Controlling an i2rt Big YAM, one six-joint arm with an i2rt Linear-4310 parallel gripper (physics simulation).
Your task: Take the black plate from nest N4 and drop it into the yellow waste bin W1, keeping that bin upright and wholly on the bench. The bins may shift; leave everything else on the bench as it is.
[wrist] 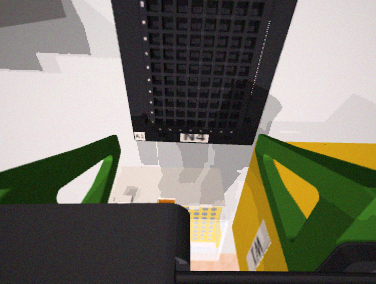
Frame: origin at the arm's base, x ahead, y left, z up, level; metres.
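Seen in the pictures: gripper, between the fingertips: (187,142).
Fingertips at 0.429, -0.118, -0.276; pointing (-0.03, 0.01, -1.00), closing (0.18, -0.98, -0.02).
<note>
Pixels of each thing's middle, then the offset from my fingertips to it, as dx, dy, dz. "spot": a spot on its surface instead. Level surfaces: height alone.
- black plate, middle of its body: (200,60) +0.043, -0.001, -0.043
- label N4, a spot on its surface: (194,137) spot: -0.030, -0.011, -0.050
- small A1 label, a spot on its surface: (139,136) spot: -0.039, +0.043, -0.050
- yellow waste bin W1, middle of its body: (312,239) -0.107, -0.158, -0.002
- clear box with a yellow dotted rack, a spot on its surface: (205,227) spot: -0.092, -0.033, +0.007
- orange latch, a spot on its surface: (166,201) spot: -0.091, +0.007, -0.015
- pale bench, height of its surface: dz -0.062
The black plate (200,65) with its grid of square wells lies in nest N4, at the top middle of the wrist view; its far end is cut off by the top edge. The label N4 (194,137) and a small A1 label (139,136) show at the near edge. My gripper (187,142) is open and empty, its green fingers to the left and right of the nest's near end in the view. The yellow waste bin W1 (254,215) stands at the lower right, partly hidden behind the right finger; its label (258,248) faces left.
A clear box with a yellow dotted rack (205,227) and an orange latch (166,201) stands at the lower middle, left of the bin, partly hidden by the dark gripper body. A grey shape, unclear what, shows at the upper left. Shadows fall on the pale bench (60,110).
</note>
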